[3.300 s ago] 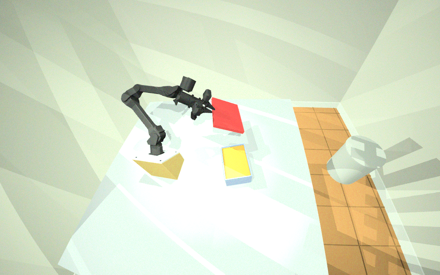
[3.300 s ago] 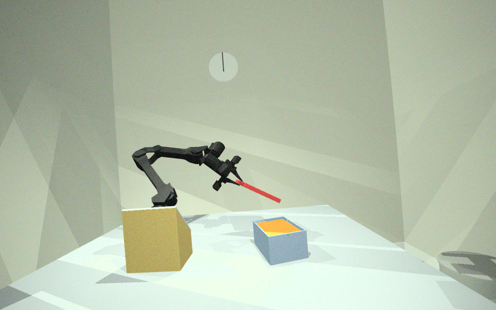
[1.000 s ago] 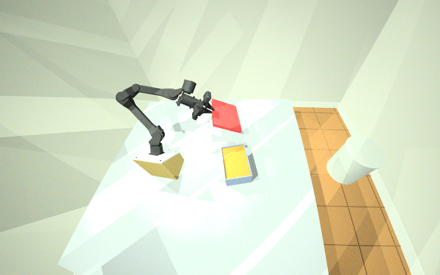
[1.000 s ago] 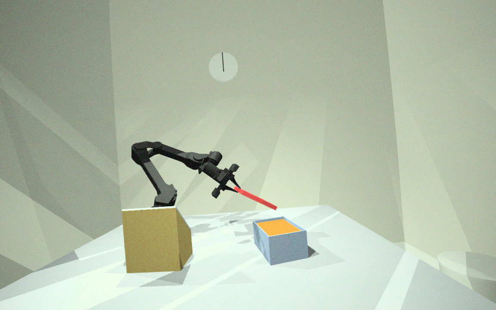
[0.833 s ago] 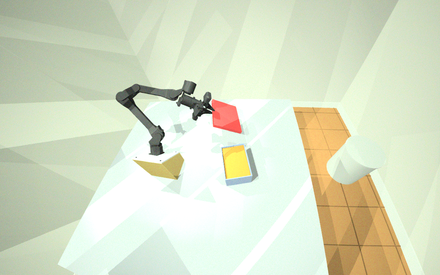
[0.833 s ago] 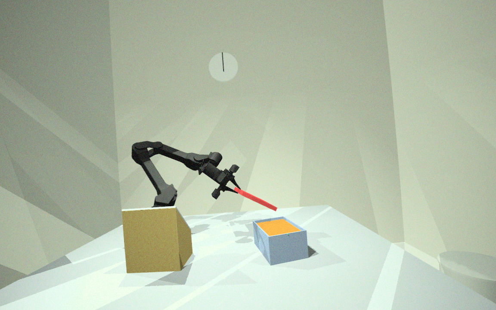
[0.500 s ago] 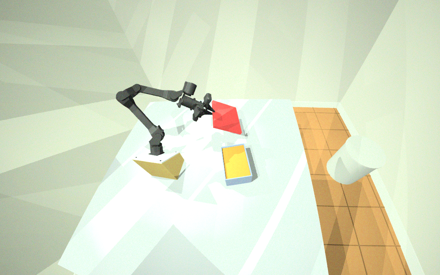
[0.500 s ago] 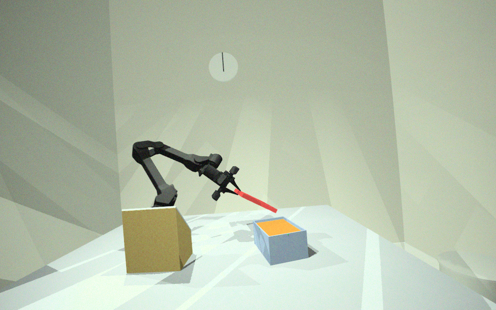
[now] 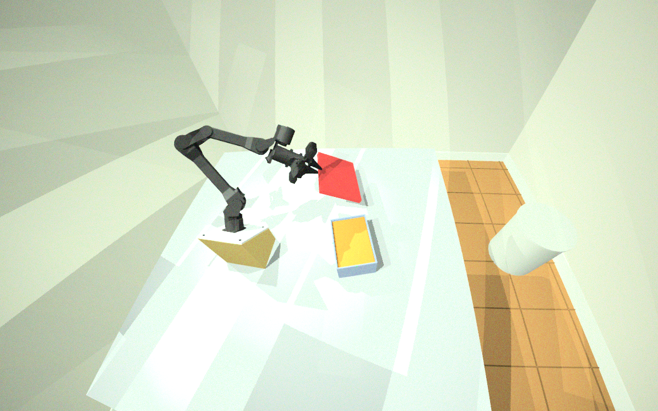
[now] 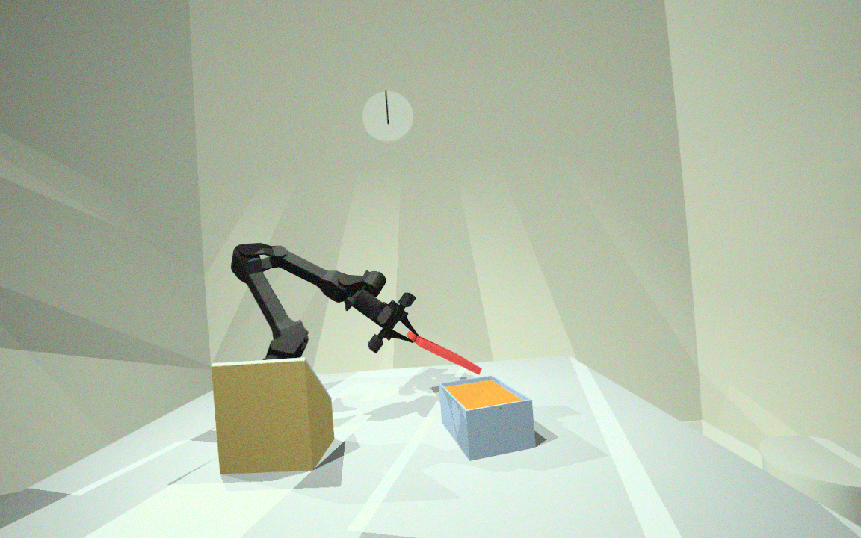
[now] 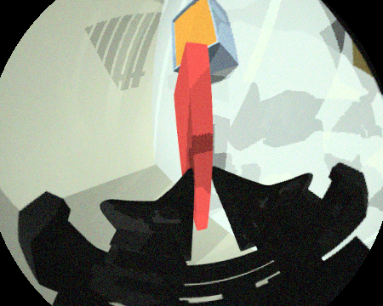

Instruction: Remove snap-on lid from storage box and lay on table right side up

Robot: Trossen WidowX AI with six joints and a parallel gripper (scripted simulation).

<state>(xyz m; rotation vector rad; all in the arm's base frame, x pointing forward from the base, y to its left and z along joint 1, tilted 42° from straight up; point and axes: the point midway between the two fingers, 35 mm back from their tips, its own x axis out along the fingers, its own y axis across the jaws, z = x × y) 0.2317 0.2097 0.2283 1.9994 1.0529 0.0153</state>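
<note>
The red lid lies 7 cm ahead of my gripper tip, 2 cm to the left of it and 4 cm below it. Round my gripper tip: storage box 18 cm ahead, 24 cm to the right, 12 cm below.
</note>
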